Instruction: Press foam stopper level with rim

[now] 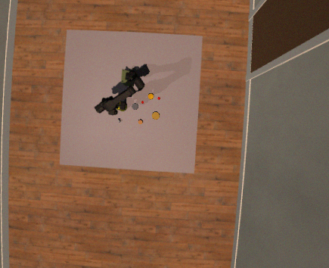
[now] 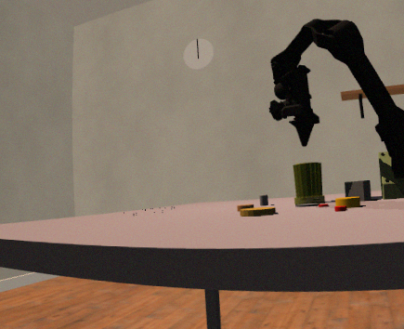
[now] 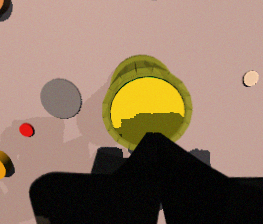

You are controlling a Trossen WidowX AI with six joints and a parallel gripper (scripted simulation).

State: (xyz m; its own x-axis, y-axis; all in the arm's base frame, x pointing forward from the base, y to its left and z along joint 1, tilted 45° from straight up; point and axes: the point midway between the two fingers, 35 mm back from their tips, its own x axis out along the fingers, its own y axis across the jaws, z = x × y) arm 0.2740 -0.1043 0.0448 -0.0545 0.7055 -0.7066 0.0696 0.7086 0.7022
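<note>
My hand is 9 cm above the foam stopper. Round my hand: grey block: 14 cm behind, 6 cm to the left, 17 cm below; grey disc: 2 cm behind, 12 cm to the left, 19 cm below; small grey cylinder: 13 cm ahead, 2 cm to the right, 18 cm below.
</note>
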